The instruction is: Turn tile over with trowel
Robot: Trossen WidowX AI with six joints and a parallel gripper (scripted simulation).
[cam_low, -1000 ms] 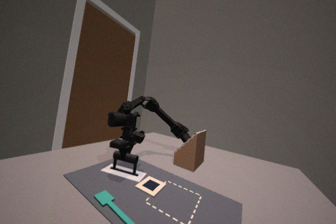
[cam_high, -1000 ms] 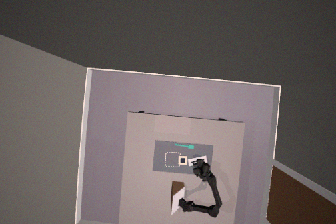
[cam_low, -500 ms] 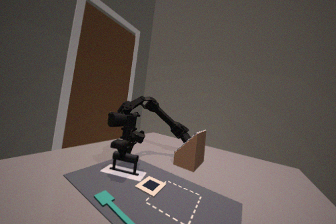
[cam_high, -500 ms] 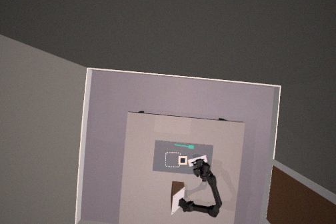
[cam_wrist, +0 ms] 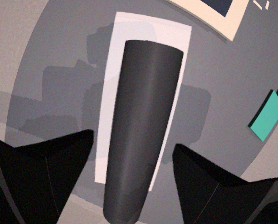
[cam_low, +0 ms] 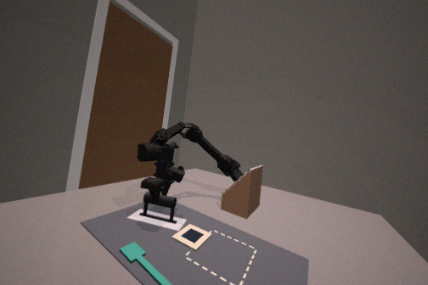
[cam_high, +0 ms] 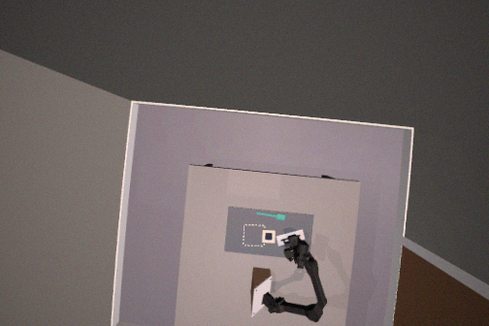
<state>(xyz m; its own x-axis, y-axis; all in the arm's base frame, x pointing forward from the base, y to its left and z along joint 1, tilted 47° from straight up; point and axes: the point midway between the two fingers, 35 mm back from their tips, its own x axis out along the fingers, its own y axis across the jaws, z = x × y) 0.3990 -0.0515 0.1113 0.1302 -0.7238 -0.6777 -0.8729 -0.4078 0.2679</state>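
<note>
Right now my gripper tip is 16 cm to the right of the tile, 6 cm above it and 2 cm past it. Round my gripper tip: grey mat: 16 cm to the left, 8 cm below; teal trowel: 16 cm to the left, 14 cm ahead, 6 cm below.
</note>
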